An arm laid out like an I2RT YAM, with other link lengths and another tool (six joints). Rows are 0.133 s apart.
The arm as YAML. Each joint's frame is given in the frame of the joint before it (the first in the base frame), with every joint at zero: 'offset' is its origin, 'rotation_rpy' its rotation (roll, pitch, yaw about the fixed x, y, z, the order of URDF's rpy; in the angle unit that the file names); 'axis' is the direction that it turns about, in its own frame. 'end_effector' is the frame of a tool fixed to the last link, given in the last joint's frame.
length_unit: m
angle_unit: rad
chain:
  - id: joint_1
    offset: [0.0, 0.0, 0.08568]
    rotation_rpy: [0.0, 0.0, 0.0]
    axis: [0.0, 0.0, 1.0]
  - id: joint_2
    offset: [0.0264, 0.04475, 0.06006]
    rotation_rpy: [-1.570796, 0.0, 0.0]
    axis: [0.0, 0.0, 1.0]
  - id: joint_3
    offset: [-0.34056, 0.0, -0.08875]
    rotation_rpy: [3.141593, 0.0, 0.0]
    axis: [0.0, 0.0, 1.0]
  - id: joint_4
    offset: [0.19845, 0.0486, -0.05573]
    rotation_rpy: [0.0, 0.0, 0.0]
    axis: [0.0, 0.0, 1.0]
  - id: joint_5
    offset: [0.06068, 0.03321, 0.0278]
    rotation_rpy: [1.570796, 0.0, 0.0]
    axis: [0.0, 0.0, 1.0]
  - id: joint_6
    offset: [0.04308, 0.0, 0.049]
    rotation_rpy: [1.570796, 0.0, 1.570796]
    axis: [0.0, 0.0, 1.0]
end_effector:
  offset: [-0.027, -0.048, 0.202]
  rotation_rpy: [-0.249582, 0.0, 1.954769]
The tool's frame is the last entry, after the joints.
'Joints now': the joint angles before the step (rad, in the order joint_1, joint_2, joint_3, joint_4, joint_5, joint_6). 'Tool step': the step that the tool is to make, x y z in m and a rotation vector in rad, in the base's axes. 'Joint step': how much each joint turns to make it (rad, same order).
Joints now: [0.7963 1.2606 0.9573 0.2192 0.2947 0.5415]
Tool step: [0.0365 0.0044 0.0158 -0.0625 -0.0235 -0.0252]
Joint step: [-0.0882 0.0962 0.1448 -0.0560 -0.0574 -0.0694]
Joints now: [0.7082 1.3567 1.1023 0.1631 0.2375 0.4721]
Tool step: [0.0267 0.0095 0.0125 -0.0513 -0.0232 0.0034]
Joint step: [-0.0523 0.0806 0.1234 -0.0443 -0.0504 -0.0607]
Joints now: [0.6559 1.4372 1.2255 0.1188 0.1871 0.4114]
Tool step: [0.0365 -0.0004 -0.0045 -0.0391 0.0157 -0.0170]
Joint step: [-0.0694 0.0912 0.1040 -0.0437 -0.0497 -0.0286]
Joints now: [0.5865 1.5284 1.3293 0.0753 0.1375 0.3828]
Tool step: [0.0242 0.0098 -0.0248 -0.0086 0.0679 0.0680]
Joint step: [-0.0727 0.0785 0.0521 -0.0366 -0.1433 0.0061]
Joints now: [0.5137 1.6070 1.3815 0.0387 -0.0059 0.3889]
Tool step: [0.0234 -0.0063 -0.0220 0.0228 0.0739 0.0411]
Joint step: [-0.0853 0.0641 0.0400 -0.0296 -0.1349 0.0259]
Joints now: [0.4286 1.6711 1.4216 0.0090 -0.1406 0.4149]
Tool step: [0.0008 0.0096 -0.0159 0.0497 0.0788 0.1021]
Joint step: [-0.0523 0.0393 0.0227 -0.0288 -0.1690 0.0347]
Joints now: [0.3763 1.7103 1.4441 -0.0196 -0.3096 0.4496]
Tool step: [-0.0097 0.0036 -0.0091 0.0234 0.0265 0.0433]
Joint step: [-0.0114 -0.0088 -0.0467 0.0267 -0.0615 0.0152]
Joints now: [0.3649 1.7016 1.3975 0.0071 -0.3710 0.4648]
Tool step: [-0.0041 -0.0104 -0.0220 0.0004 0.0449 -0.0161]
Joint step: [-0.0149 -0.0164 -0.0778 0.0256 -0.0039 0.0168]
